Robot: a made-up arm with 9 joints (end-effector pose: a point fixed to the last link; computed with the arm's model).
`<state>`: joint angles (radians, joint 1 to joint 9).
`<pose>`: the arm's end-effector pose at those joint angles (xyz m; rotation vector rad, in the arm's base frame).
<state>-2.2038 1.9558 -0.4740 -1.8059 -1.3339 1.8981 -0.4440 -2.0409 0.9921</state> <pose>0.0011 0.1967 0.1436 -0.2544 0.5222 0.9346</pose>
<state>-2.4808 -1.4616 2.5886 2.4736 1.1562 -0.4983 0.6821 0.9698 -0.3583</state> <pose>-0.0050 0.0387 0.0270 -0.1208 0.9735 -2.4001</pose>
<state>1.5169 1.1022 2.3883 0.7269 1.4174 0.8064 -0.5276 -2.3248 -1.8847</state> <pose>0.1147 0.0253 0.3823 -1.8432 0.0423 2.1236</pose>
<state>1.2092 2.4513 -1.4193 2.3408 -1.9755 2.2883 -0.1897 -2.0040 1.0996</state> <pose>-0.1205 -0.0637 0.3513 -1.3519 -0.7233 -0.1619</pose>
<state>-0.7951 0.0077 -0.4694 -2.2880 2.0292 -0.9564 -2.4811 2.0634 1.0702</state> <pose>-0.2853 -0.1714 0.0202 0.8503 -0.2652 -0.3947</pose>
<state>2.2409 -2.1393 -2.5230 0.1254 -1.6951 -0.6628 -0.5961 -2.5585 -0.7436</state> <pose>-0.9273 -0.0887 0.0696 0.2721 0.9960 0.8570</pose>
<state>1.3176 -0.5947 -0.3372 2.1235 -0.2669 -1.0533 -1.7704 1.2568 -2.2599</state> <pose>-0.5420 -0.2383 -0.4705 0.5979 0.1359 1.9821</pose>
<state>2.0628 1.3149 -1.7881 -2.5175 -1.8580 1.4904 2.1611 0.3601 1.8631</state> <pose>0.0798 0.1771 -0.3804 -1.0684 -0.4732 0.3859</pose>
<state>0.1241 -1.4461 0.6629 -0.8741 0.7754 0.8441 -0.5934 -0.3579 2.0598</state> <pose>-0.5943 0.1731 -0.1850 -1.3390 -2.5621 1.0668</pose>
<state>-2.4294 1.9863 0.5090 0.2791 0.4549 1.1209 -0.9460 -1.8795 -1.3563</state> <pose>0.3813 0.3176 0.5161 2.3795 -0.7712 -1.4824</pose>
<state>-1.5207 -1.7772 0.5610 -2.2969 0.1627 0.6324 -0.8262 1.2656 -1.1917</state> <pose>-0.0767 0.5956 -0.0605 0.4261 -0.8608 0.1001</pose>
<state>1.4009 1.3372 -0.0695 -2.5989 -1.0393 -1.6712 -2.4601 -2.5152 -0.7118</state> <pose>-0.2277 -0.5241 -0.6673 -0.3295 -0.8230 -1.3585</pose>
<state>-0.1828 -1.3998 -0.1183 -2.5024 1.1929 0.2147 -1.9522 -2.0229 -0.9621</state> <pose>0.0230 0.1797 0.6986 1.8128 -2.2946 -0.1330</pose>
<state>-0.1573 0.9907 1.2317 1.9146 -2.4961 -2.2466 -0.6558 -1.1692 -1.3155</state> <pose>-1.0857 -0.1186 0.1559 -0.1895 1.1787 0.3692</pose>
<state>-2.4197 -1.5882 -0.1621 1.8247 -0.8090 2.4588 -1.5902 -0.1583 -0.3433</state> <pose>0.5752 0.2055 0.6947 -0.6145 -1.7234 -0.1983</pose>
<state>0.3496 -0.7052 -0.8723 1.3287 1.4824 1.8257 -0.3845 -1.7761 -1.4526</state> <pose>-0.4957 -0.0361 -0.5651 0.8421 0.1000 2.0381</pose>
